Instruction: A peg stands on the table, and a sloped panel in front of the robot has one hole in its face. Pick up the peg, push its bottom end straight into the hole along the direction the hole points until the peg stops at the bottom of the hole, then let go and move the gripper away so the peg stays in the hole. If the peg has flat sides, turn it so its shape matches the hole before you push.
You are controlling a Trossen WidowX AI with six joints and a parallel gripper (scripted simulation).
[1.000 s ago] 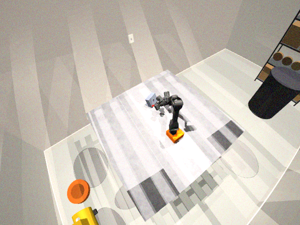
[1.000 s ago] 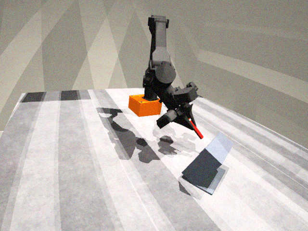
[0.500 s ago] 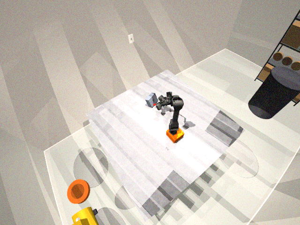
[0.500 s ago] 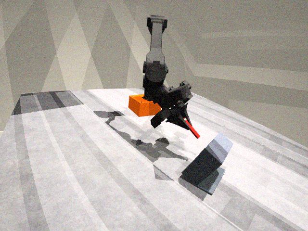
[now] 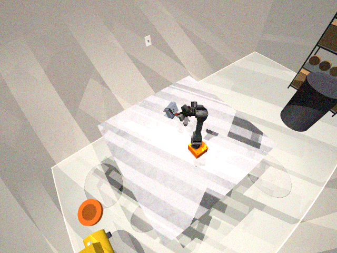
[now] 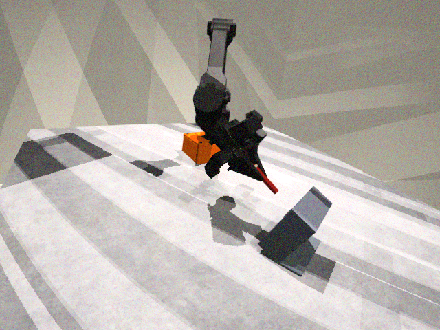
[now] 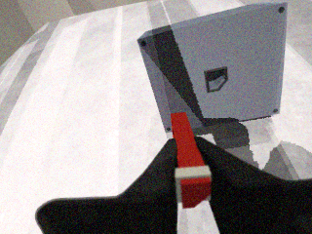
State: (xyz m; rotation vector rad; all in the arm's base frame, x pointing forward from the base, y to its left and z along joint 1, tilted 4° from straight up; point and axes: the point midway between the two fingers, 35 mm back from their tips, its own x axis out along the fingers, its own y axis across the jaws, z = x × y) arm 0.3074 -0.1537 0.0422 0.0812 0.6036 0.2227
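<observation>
The sloped panel lies 11 cm ahead of my gripper tip, 2 cm to the right of it and 4 cm below it. Also, from my gripper tip: red peg 1 cm behind, 1 cm above.
</observation>
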